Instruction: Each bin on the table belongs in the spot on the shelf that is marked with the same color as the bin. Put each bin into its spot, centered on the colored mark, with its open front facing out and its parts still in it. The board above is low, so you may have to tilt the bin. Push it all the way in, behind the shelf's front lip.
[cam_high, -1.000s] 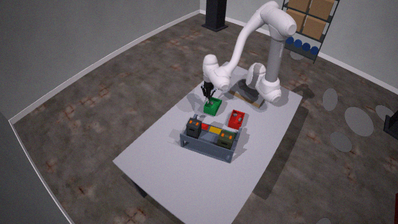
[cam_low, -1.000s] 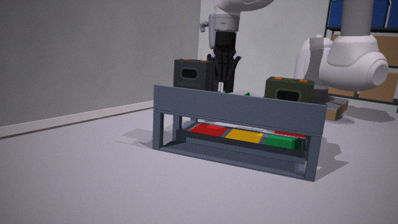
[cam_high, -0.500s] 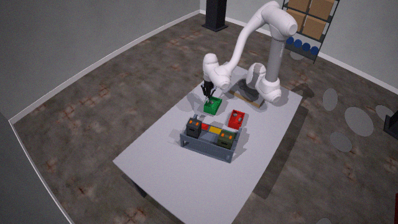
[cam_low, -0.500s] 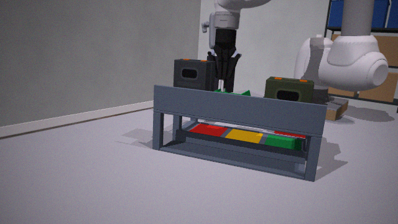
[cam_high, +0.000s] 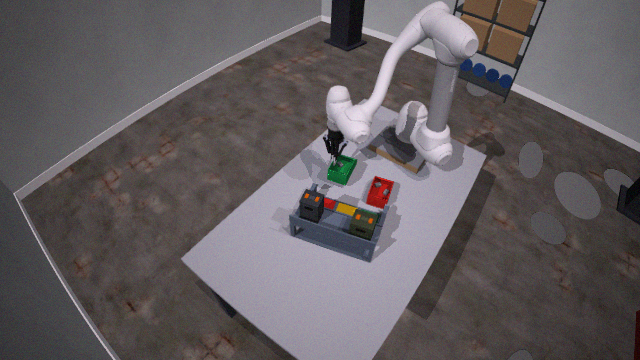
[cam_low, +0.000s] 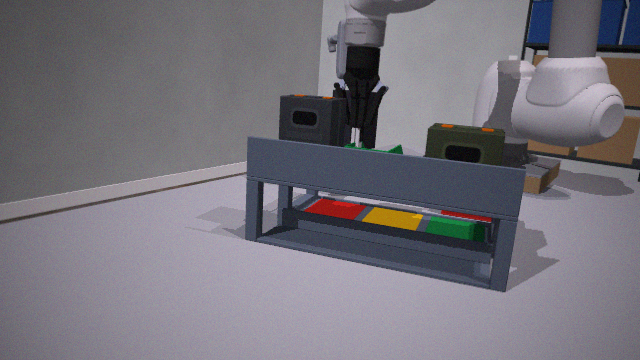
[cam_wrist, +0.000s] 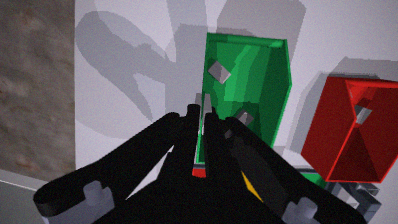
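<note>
My hand is 40 mm to the right of the green bin, 40 mm above it and 20 mm past it. Round my hand: olive box 380 mm to the left, 240 mm ahead, 40 mm above; then red bin 270 mm to the left, 70 mm below, 60 mm behind; then dark grey box 330 mm ahead, 160 mm to the left, 60 mm above.
</note>
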